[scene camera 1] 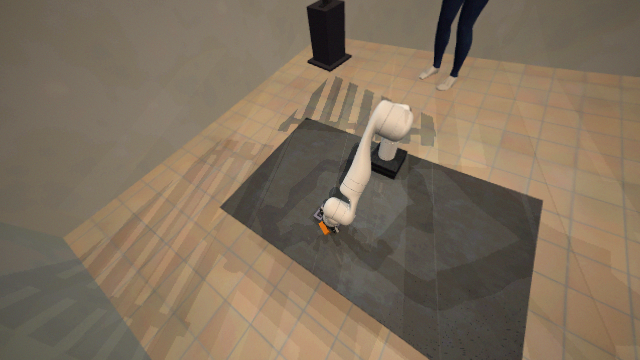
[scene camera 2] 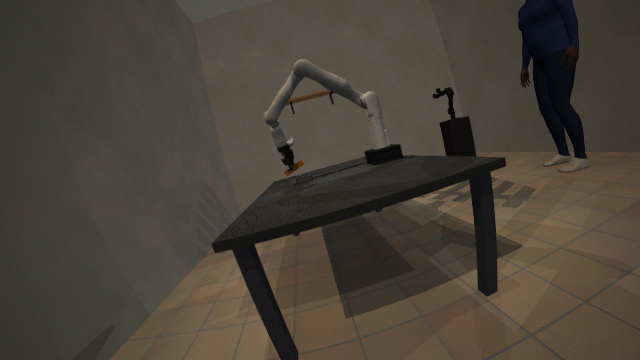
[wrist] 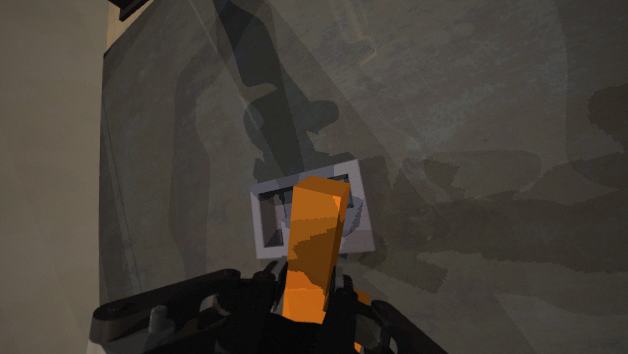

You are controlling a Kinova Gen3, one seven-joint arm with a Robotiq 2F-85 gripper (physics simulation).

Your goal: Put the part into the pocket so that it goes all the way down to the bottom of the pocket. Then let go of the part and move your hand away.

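Places are measured from the arm's base along level axes (x ahead, y left, z up), in metres.
Pixels of known places: gripper, between the fingertips: [scene camera 2: 293, 168] [wrist: 310, 273]; arm's base, origin of its link: [scene camera 1: 386, 154] [scene camera 2: 381, 147].
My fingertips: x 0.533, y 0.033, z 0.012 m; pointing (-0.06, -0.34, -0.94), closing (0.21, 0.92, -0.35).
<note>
Ahead of a thing's pixels: the offset from my fingertips to its middle. Level surfaces: height alone.
An orange part {0.011 m back, 0.020 m left, 0.002 m up} [scene camera 1: 324, 228] [scene camera 2: 299, 165] [wrist: 317, 220] is a long block, with more orange showing behind the right finger in the wrist view. My gripper [scene camera 2: 288, 162] [wrist: 310, 273] is shut on it. In scene camera 2 the part is tilted and held above the table. The pocket is the hollow in a light grey, rectangular box {0.043 m back, 0.035 m right, 0.073 m down} [scene camera 1: 318, 215] [scene camera 2: 304, 178] [wrist: 363, 230] on the table. In the wrist view the far end of the part overlaps the box's middle and right, hiding much of the pocket; its left end shows. The height of the part over the pocket cannot be judged exactly.
The dark table {0.091 m down} [scene camera 1: 450, 240] [scene camera 2: 350, 187] [wrist: 475, 115] bears the box and the robot's black base [scene camera 1: 389, 162] [scene camera 2: 383, 154]. A dark pedestal [scene camera 1: 327, 35] [scene camera 2: 458, 137] and a person [scene camera 1: 452, 40] [scene camera 2: 552, 60] stand beyond the table.
</note>
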